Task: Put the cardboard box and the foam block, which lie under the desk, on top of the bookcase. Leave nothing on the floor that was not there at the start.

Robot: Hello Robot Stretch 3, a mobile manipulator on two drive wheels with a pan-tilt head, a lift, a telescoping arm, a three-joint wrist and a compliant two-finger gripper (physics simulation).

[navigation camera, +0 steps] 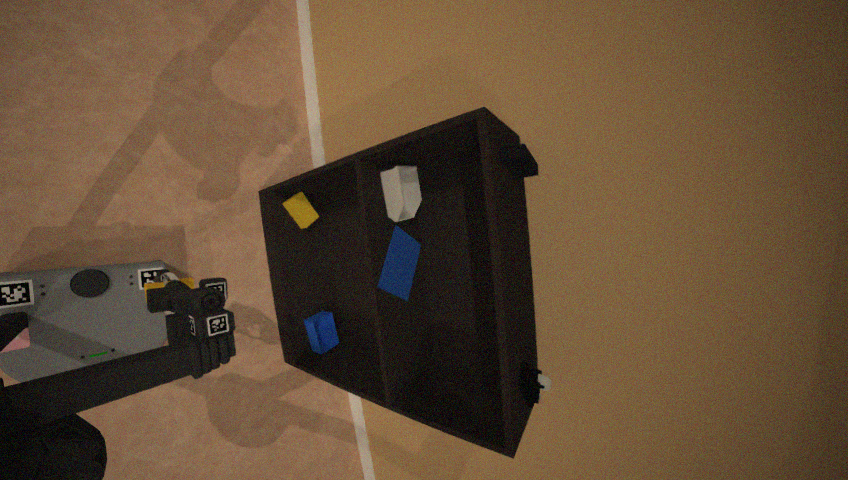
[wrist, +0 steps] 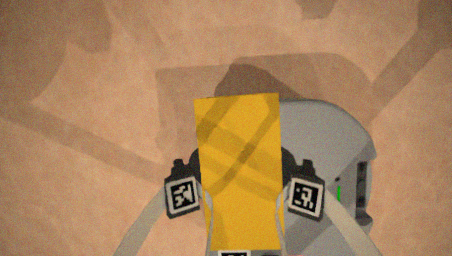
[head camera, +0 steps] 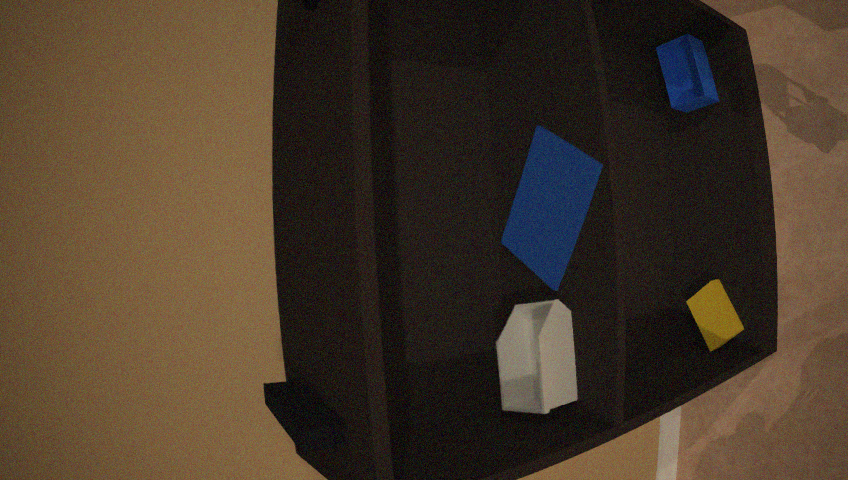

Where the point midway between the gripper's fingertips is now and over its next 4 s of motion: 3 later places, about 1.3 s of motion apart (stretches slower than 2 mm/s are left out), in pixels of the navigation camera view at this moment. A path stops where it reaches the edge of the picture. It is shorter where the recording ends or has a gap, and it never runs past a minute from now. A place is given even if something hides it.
The gripper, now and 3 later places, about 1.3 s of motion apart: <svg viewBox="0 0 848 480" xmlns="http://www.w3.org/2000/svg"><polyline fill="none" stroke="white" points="162,289 341,278 386,280 446,283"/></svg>
